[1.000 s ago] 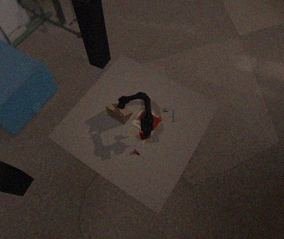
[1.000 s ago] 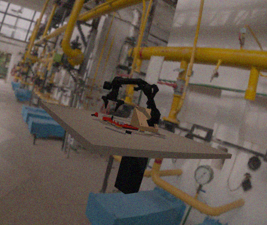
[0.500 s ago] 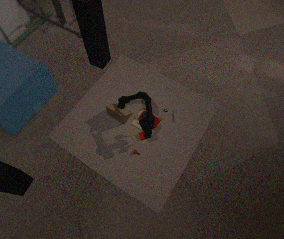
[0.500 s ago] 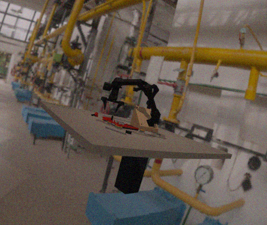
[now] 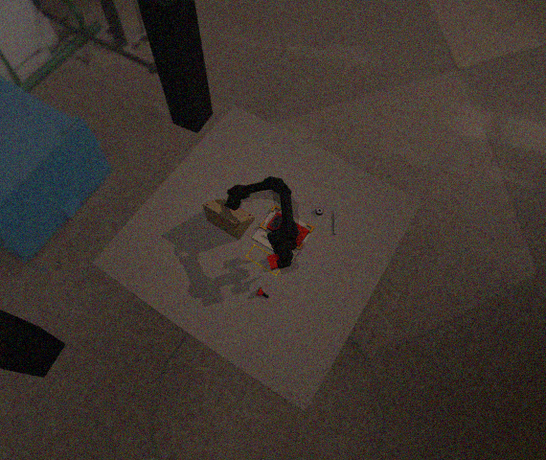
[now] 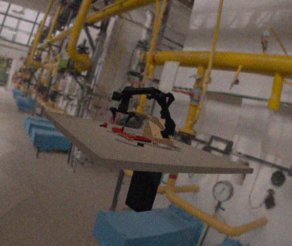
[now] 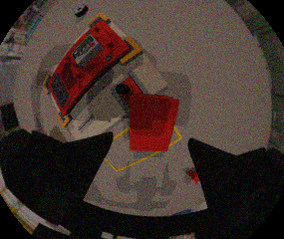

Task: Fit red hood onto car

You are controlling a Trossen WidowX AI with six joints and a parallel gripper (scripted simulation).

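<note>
Right now the red hood is 5 cm below my gripper tip.
</note>
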